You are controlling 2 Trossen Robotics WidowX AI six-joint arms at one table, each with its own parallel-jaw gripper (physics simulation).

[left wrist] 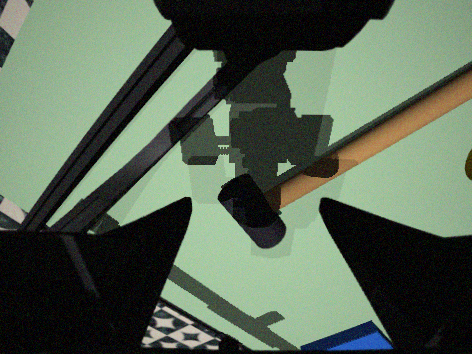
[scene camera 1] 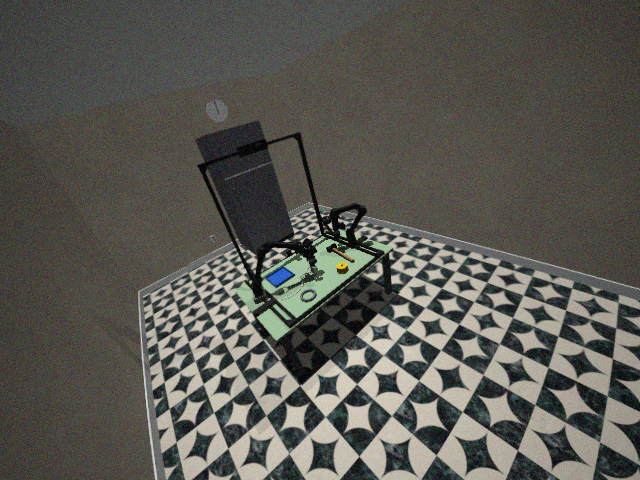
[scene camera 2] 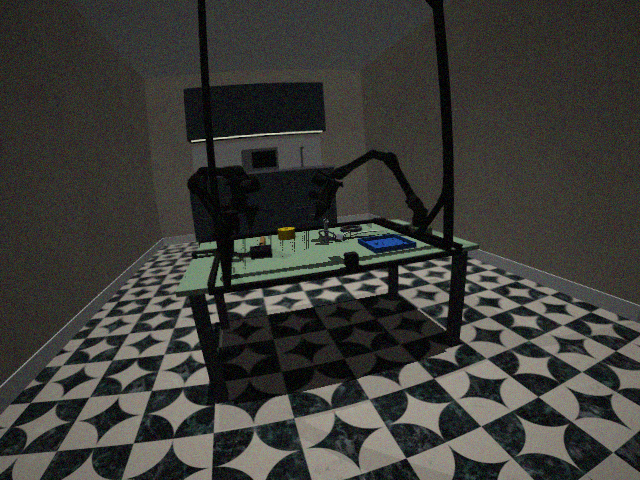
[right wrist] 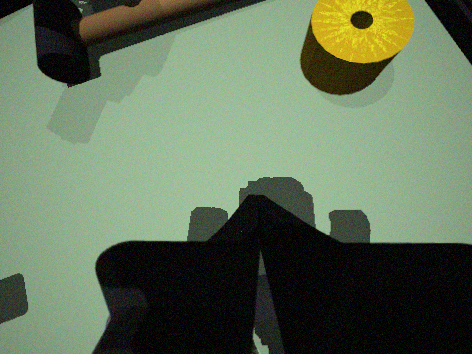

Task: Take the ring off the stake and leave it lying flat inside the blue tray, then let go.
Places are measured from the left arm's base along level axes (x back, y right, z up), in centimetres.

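Where they show: left gripper, fingertip midpoint: (left wrist: 255,203) (scene camera 1: 337,237) (scene camera 2: 244,231); right gripper, fingertip midpoint: (scene camera 2: 314,220) (right wrist: 254,202); left arm's base at its link origin: (left wrist: 250,17) (scene camera 1: 353,243); right arm's base at its link origin: (scene camera 1: 258,293) (scene camera 2: 420,225).
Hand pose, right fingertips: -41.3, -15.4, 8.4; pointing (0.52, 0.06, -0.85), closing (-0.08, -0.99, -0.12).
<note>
Each offset is from my right fingertips to the top centre of the thing, as dx, dy, dz. "spot": to the spot under its first point.
The thin grey stake {-5.1, +1.5, +1.0} (scene camera 2: 325,225) stands upright on the green table, with a thin grey ring {spot: -2.2, -0.7, -7.8} (scene camera 2: 320,235) around its lower part; both are small and dark in the scene views. A flat dark ring {spot: -23.1, -22.4, -9.0} (scene camera 1: 302,297) (scene camera 2: 343,228) lies near the table edge. The blue tray {-31.7, +14.8, -8.2} (scene camera 2: 397,248) (left wrist: 345,335) lies at the right of scene camera 2, with no ring visible inside. My right gripper (right wrist: 254,202) (scene camera 2: 318,217) is shut and empty above the stake; its fingers hide most of what is below. My left gripper (left wrist: 255,203) is open and empty, above a hammer head.
The hammer {+25.1, +8.8, -5.4} (scene camera 1: 343,254) (left wrist: 390,135) (right wrist: 125,22) and a yellow cylinder {+16.2, -11.2, -5.4} (scene camera 1: 342,269) (scene camera 2: 286,234) (right wrist: 345,50) lie on the table away from the tray. A thin pale cable curves beside the stake. Black frame posts rise at the table's sides.
</note>
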